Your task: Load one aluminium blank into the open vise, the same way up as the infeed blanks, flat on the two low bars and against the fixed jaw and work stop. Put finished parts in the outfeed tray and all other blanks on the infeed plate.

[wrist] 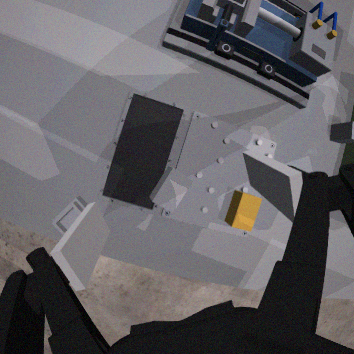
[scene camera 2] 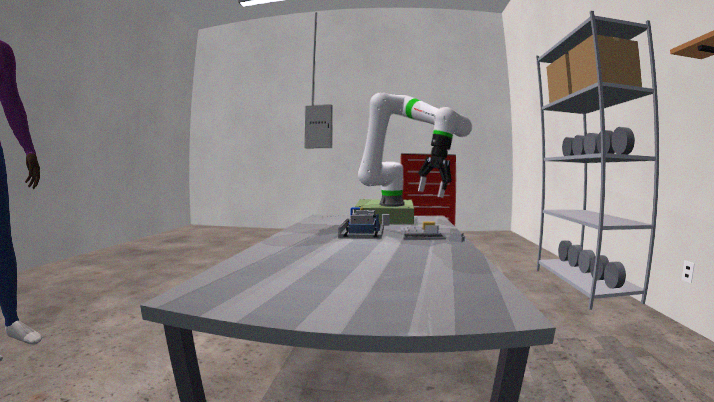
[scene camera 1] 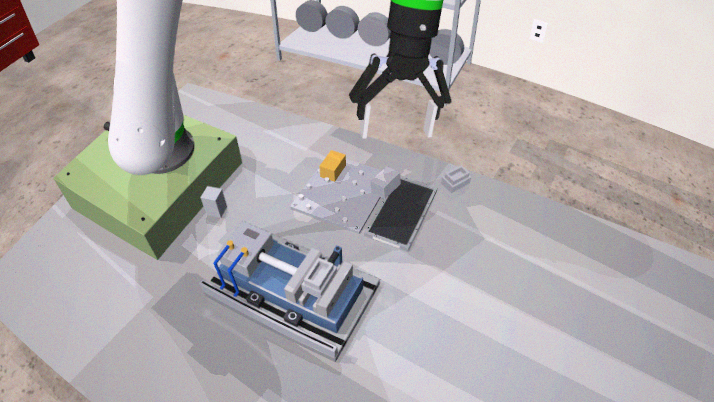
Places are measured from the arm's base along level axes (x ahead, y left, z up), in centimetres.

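Pixels of known places: gripper, fingertip midpoint: point(wrist: 172, 193) point(scene camera 2: 430, 194) point(scene camera 1: 395, 133); arm's base at its link origin: point(scene camera 2: 392, 204).
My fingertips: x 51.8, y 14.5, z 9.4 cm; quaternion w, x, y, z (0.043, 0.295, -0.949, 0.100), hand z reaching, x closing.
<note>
For each thing: its top centre in the pictures, then the offset to it from my fingertips.
- grey pocketed part at its top centre: point(scene camera 1: 318, 271) dy -30.8, dx -2.8, dz -7.7 cm
- blue vise at its top centre: point(scene camera 1: 284, 263) point(wrist: 275, 7) point(scene camera 2: 362, 212) dy -30.8, dx -9.8, dz -9.3 cm
- plain grey blank at its top centre: point(wrist: 171, 190) point(scene camera 1: 386, 176) point(scene camera 2: 432, 224) dy +1.5, dx -2.0, dz -14.2 cm
- pinned infeed plate at its top centre: point(wrist: 222, 177) point(scene camera 1: 342, 189) point(scene camera 2: 421, 230) dy -2.4, dx -10.9, dz -18.4 cm
- orange block at its top centre: point(wrist: 246, 212) point(scene camera 1: 332, 160) dy +2.2, dx -15.4, dz -14.8 cm
- grey upright block at its top centre: point(scene camera 1: 211, 193) point(scene camera 2: 385, 214) dy -18.8, dx -35.6, dz -13.2 cm
My gripper point(scene camera 1: 397, 136) point(scene camera 2: 431, 193) point(wrist: 172, 193) is open and empty, high above the back of the plate and tray. A grey pocketed part point(scene camera 1: 318, 276) sits between the jaws of the blue vise point(scene camera 1: 345, 311) point(wrist: 280, 42), pocket up. Another pocketed part point(scene camera 1: 456, 178) point(wrist: 70, 216) lies on the table beside the black outfeed tray point(scene camera 1: 400, 215) point(wrist: 145, 145), outside its rim. A plain grey blank point(scene camera 1: 385, 181) point(wrist: 169, 192) lies at the seam of the tray and the pinned infeed plate point(scene camera 1: 362, 210) point(wrist: 200, 150), overlapping both. Its exact support is unclear. The task's low bars are largely hidden.
An orange block point(scene camera 1: 332, 166) point(wrist: 245, 210) stands on the back of the infeed plate. A grey upright block point(scene camera 1: 214, 201) point(wrist: 341, 132) stands between the green robot base point(scene camera 1: 200, 175) and the vise. Blue hoses point(scene camera 1: 235, 280) rise at the vise's left end. A person's arm shows at far left in scene camera 2.
</note>
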